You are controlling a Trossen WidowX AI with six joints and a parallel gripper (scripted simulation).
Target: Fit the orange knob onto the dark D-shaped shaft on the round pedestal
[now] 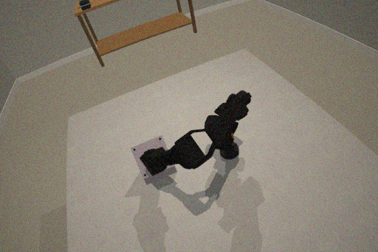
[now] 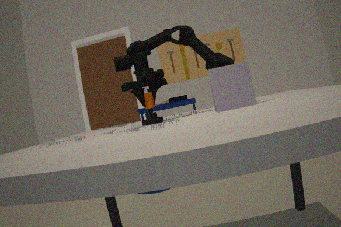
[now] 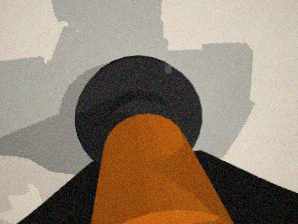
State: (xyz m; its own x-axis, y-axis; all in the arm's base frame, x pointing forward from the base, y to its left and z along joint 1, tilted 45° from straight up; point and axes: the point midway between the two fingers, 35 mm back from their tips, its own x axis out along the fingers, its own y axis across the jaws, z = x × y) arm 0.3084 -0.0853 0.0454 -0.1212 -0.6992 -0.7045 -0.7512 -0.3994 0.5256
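My gripper tip is 2 cm below the orange knob. The rest, counted from my gripper tip: round pedestal 4 cm below.
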